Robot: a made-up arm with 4 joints.
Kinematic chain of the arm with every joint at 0, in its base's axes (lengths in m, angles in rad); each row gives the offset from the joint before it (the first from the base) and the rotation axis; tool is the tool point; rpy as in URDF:
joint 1: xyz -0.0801 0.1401 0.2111 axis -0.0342 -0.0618 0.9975
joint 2: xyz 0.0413 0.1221 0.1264 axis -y
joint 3: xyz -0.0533 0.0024 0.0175 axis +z
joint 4: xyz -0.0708 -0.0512 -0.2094 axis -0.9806 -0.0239 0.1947
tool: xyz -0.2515 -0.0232 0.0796 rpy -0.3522 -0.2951 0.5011
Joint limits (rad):
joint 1: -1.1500..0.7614
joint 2: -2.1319..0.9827
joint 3: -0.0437..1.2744
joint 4: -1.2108..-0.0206
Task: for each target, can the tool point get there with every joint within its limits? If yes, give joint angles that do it. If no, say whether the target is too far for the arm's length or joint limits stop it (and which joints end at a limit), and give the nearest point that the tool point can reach.
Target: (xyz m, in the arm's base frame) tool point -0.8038 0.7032 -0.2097
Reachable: no: too far | nearest point -0.3320 0.3304 0.1305 | short by 0.691 m
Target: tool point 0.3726 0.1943 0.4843
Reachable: no: joint limits stop it (at a limit: joint 1, joint 2, joint 4) | nearest point 0.0574 0.0650 0.5876 | short by 0.356 m
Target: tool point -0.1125 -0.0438 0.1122
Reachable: yes | joints 0.2425 0.5503 0.7900 -0.7329
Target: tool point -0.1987 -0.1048 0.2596
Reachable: yes | joints 0.5245 -0.2098 0.7048 -0.6892
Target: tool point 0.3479 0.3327 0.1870
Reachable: no: joint limits stop it (at a limit: joint 1, joint 2, joint 3, joint 4) | nearest point 0.1620 0.0717 0.2173 | short by 0.322 m
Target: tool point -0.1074 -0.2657 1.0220
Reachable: no: too far | nearest point -0.0353 -0.0028 0.7120 | short by 0.413 m
